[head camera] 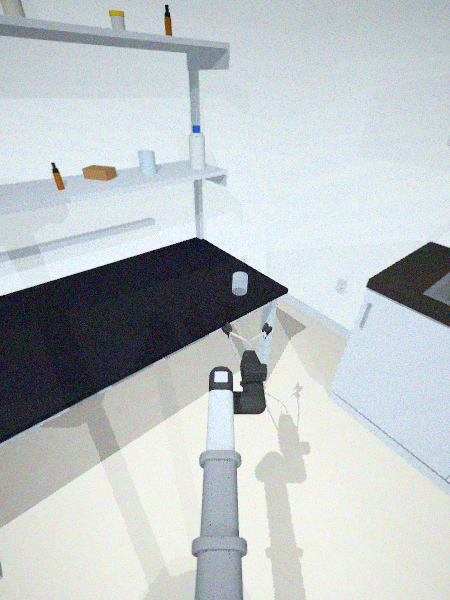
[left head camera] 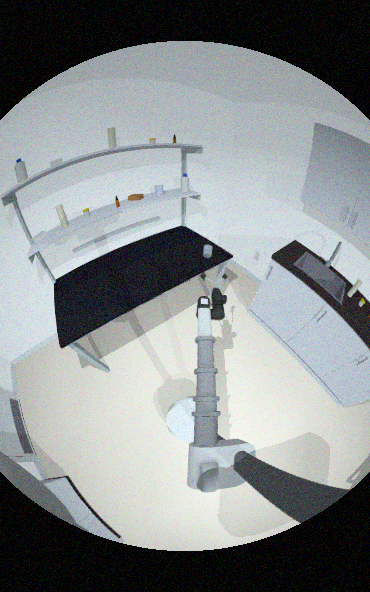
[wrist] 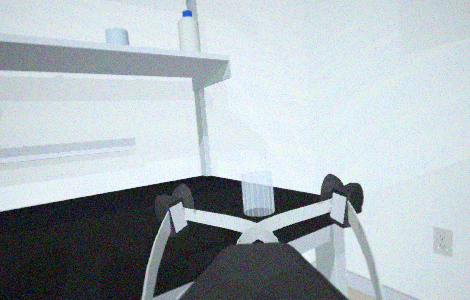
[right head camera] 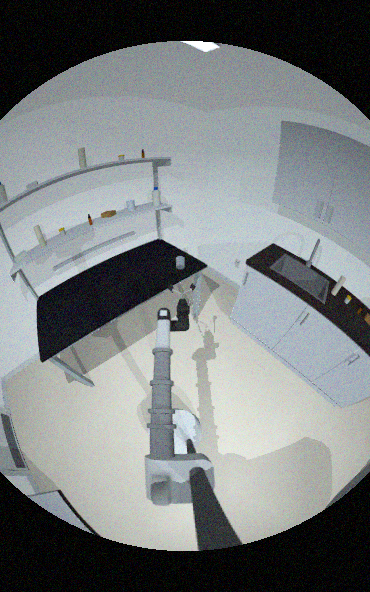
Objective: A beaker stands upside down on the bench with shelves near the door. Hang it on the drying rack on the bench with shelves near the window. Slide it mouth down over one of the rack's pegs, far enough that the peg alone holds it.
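Frame: origin at the robot's base, x ahead, y left, z up, level; centimetres.
Seen in the pictures: gripper, fingertip midpoint: [head camera: 246,324] [left head camera: 213,273] [wrist: 256,195] [right head camera: 181,284]; robot's base, link origin: [left head camera: 191,418] [right head camera: 175,430].
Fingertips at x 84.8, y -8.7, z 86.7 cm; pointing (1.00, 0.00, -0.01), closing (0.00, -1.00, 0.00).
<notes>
Offsets run from my fingertips to a thing's top centre. "*": to the spot under its first point. Level surfaces: height alone.
A clear beaker @[dy +0.1, dx +38.5, dz -4.1 cm] [head camera: 240,283] [left head camera: 207,251] [right head camera: 180,262] [wrist: 258,194] stands on the black bench top @[dz -13.1 cm] [head camera: 125,320] [left head camera: 125,280] [right head camera: 110,295] [wrist: 90,240], near its right end. My gripper [head camera: 247,329] [left head camera: 214,276] [right head camera: 182,287] [wrist: 256,195] is open and empty, its fingertips wide apart at the bench's front edge. The beaker is beyond the fingertips, apart from them, and in the wrist view it shows between them. The drying rack does not show in these views.
Shelves [head camera: 100,187] [wrist: 100,60] above the bench hold bottles, a brown box @[* dy +59.7, dx +53.2, dz +35.3 cm] [head camera: 99,173] and a light blue cup @[* dy +41.7, dx +63.2, dz +37.9 cm] [head camera: 147,162] [wrist: 117,36]. A bench leg @[* dy -17.3, dx +39.9, dz -25.1 cm] [wrist: 337,255] stands below the right end. A sink cabinet [head camera: 395,370] [left head camera: 300,320] [right head camera: 285,325] stands to the right.
</notes>
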